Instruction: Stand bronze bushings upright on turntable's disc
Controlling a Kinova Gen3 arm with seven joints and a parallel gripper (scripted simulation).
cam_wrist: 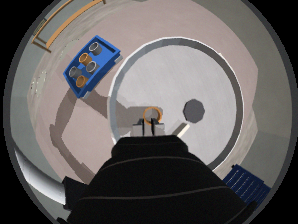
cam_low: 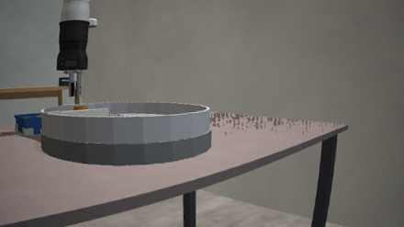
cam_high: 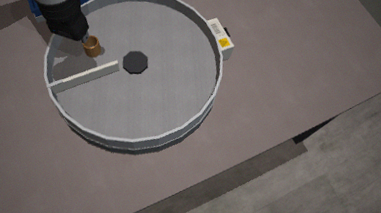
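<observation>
My hand is 27 cm to the right of the crate, 11 cm above it and 3 cm past it. The rest, counted from my hand: turntable disc 11 cm ahead, 8 cm below, 6 cm to the right.
</observation>
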